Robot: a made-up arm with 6 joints.
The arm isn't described. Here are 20 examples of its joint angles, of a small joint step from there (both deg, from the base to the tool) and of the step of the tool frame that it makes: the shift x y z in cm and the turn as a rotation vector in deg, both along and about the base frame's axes.
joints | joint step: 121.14 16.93 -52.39 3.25 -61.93 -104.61 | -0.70 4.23 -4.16 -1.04 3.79 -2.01
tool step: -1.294 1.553 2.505 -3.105 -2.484 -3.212
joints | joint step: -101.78 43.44 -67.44 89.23 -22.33 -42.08 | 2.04 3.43 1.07 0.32 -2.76 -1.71
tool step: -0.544 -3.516 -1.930 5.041 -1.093 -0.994
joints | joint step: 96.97 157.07 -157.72 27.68 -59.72 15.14 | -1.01 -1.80 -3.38 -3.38 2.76 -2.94
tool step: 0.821 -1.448 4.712 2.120 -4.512 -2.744
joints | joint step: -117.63 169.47 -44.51 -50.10 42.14 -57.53 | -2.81 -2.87 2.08 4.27 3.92 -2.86
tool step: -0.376 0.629 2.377 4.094 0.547 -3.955
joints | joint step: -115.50 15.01 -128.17 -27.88 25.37 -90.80 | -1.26 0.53 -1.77 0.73 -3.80 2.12
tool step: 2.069 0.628 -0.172 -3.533 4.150 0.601
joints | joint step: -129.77 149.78 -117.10 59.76 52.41 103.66 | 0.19 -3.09 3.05 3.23 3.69 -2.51
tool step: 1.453 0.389 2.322 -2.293 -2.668 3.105
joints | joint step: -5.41 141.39 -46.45 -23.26 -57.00 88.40 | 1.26 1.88 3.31 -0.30 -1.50 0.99
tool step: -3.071 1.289 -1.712 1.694 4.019 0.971
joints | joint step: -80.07 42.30 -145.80 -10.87 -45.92 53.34 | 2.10 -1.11 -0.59 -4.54 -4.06 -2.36
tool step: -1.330 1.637 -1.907 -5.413 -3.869 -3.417
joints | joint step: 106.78 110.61 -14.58 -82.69 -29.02 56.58 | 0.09 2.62 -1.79 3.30 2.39 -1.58
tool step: 0.131 1.088 -1.094 0.277 -2.552 -1.749
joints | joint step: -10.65 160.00 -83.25 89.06 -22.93 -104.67 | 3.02 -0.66 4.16 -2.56 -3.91 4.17
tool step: -1.977 2.352 -0.195 -3.035 2.102 0.755
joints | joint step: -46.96 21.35 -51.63 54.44 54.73 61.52 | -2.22 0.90 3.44 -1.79 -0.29 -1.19
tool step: 1.250 -1.995 -2.439 1.007 3.949 -3.286
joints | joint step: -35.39 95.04 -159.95 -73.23 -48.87 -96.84 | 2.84 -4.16 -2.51 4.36 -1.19 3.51
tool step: -6.880 5.351 1.286 -2.524 -3.758 9.773
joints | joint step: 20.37 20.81 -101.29 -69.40 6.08 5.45 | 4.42 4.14 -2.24 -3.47 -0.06 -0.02
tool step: 3.560 -0.988 2.202 -1.083 1.588 0.951
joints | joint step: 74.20 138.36 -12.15 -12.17 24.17 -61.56 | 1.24 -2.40 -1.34 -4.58 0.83 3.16
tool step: 0.727 1.575 -0.232 3.032 -1.293 3.453
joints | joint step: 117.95 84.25 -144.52 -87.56 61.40 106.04 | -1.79 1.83 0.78 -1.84 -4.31 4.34
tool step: -1.098 2.385 0.054 2.742 -2.655 0.400
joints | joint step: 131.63 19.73 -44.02 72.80 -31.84 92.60 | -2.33 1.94 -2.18 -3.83 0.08 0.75
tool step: 0.009 0.083 1.570 2.317 -1.812 -3.718
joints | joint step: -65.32 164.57 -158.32 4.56 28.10 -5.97 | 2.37 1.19 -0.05 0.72 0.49 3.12
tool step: 3.079 1.552 -1.733 3.070 -2.311 0.826
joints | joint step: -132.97 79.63 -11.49 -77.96 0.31 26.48 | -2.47 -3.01 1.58 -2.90 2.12 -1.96
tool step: -0.308 1.649 0.455 2.139 3.623 0.878
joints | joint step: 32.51 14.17 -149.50 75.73 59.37 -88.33 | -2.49 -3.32 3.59 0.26 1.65 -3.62
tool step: -1.543 2.622 -2.007 0.948 -2.202 -5.293
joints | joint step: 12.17 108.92 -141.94 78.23 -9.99 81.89 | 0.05 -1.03 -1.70 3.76 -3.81 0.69
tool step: -2.030 -1.185 1.785 6.408 -2.219 -0.020
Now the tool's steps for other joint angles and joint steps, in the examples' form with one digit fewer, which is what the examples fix.
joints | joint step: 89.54 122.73 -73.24 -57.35 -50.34 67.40 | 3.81 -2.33 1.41 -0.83 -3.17 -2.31
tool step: -4.30 -1.67 1.94 4.16 -0.33 6.61
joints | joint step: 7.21 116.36 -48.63 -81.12 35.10 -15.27 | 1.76 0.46 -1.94 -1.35 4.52 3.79
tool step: 1.14 0.75 0.95 -2.98 -3.57 -1.96
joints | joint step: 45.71 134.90 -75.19 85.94 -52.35 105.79 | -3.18 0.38 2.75 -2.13 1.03 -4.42
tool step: 0.74 -3.37 -1.62 -6.16 3.33 1.27
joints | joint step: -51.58 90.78 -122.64 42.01 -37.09 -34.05 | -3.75 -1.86 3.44 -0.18 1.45 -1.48
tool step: -1.95 -1.05 -0.74 1.84 2.97 -4.30
